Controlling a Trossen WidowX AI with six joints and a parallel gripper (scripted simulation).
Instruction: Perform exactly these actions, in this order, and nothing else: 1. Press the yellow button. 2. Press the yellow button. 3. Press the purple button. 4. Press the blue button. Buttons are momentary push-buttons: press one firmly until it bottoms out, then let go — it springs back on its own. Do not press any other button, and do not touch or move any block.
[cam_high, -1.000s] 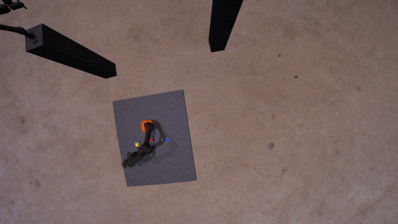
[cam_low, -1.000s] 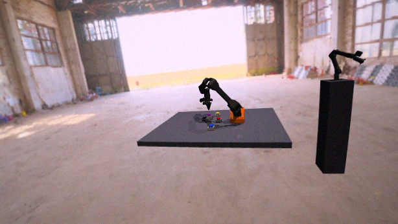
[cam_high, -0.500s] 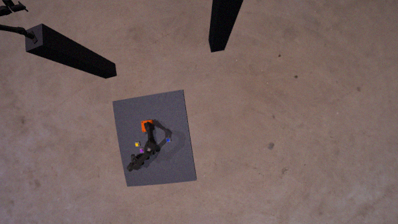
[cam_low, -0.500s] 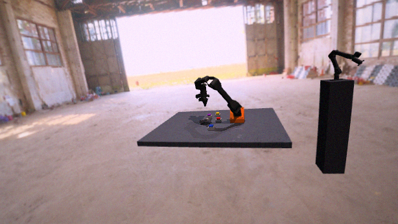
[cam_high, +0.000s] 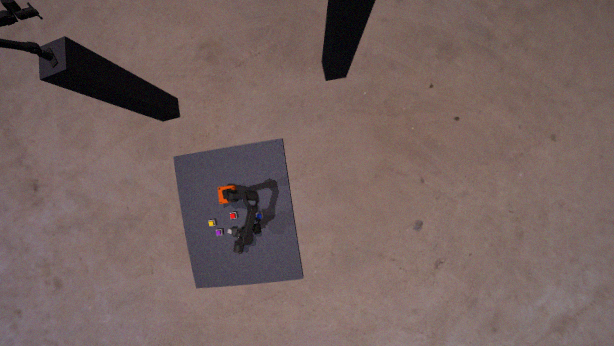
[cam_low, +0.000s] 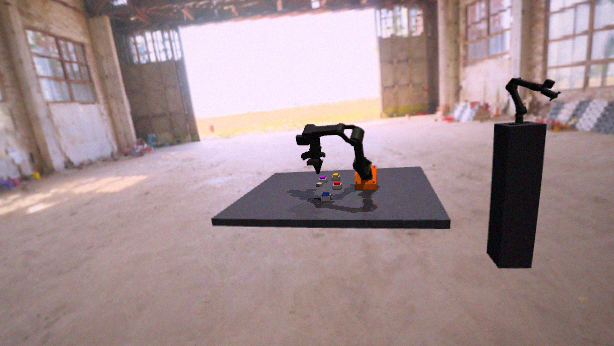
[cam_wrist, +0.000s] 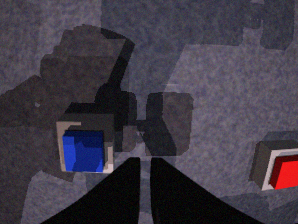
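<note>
My gripper tip is 4 cm past the blue button, 5 cm to the right of it and 10 cm above it. Round my gripper tip: purple button 3 cm ahead, 30 cm to the right, 10 cm below; red button 8 cm behind, 15 cm to the right, 10 cm below; yellow button 5 cm behind, 34 cm to the right, 10 cm below.
</note>
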